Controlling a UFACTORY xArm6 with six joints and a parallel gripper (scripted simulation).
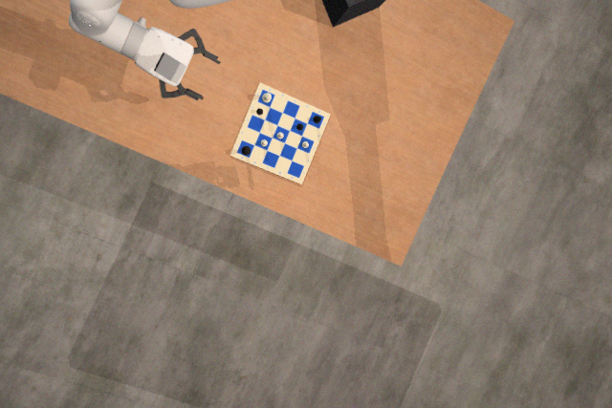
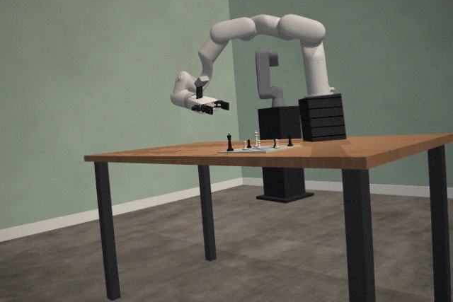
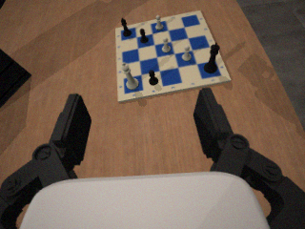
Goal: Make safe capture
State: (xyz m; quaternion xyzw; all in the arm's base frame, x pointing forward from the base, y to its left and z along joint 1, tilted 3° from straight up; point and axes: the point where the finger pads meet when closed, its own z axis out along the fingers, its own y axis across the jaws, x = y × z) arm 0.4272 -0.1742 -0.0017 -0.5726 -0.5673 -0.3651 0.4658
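My hand is 14 cm to the right of the tall white piece, 13 cm above it and 6 cm past it. Also, from my hand: blue-and-cream chessboard: 23 cm to the left, 17 cm below; tall black piece: 17 cm to the left, 13 cm below, 9 cm ahead.
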